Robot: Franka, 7 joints.
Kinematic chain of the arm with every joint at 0, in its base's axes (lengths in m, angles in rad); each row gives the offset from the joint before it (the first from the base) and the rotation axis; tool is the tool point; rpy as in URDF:
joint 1: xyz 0 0 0.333 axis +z
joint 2: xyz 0 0 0 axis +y
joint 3: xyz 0 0 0.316 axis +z
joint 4: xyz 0.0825 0 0 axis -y
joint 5: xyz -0.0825 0 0.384 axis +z
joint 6: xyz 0 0 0 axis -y
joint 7: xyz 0.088 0 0 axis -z
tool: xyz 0 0 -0.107 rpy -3.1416 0 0
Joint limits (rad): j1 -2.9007..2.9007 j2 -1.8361..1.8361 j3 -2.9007..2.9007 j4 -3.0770..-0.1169 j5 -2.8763..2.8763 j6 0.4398..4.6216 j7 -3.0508..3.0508
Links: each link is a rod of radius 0.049 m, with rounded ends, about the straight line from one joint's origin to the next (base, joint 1, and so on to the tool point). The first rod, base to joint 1, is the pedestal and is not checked.
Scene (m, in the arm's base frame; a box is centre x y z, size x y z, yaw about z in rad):
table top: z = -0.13
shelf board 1: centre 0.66 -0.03 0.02 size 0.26 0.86 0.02 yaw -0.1
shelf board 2: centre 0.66 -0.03 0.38 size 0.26 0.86 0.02 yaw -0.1
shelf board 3: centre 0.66 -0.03 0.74 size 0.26 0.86 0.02 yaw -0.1
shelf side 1: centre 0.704 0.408 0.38 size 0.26 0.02 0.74 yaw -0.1
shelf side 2: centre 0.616 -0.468 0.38 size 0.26 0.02 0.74 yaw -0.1
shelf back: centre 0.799 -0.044 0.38 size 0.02 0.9 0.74 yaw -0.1
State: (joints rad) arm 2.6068 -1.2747 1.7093 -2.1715 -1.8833 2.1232 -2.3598
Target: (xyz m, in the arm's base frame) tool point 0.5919 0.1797 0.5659
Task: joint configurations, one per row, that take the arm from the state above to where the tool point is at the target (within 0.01 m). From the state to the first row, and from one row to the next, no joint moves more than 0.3 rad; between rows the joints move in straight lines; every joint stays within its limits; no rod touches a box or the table.
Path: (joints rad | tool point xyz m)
1: 2.3195 -1.0825 1.4351 -2.1261 -1.8873 2.1023 -2.3598 | -0.3719 -0.4214 0.5007
2: 2.0323 -0.8902 1.1609 -2.0806 -1.8913 2.0813 -2.3598 | -0.4823 -0.1786 0.6415
3: 1.7450 -0.6980 0.8866 -2.0352 -1.8953 2.0604 -2.3598 | -0.4497 0.1241 0.7301
4: 1.4577 -0.5057 0.6124 -1.9897 -1.8993 2.0395 -2.3598 | -0.2544 0.3832 0.7565
5: 1.1704 -0.3135 0.3382 -1.9443 -1.9033 2.0186 -2.3598 | 0.0540 0.4997 0.7251
6: 0.8832 -0.1212 0.0640 -1.8988 -1.9073 1.9976 -2.3598 | 0.3733 0.4242 0.6530
7: 0.5959 0.0710 -0.2103 -1.8534 -1.9113 1.9767 -2.3598 | 0.5919 0.1797 0.5659

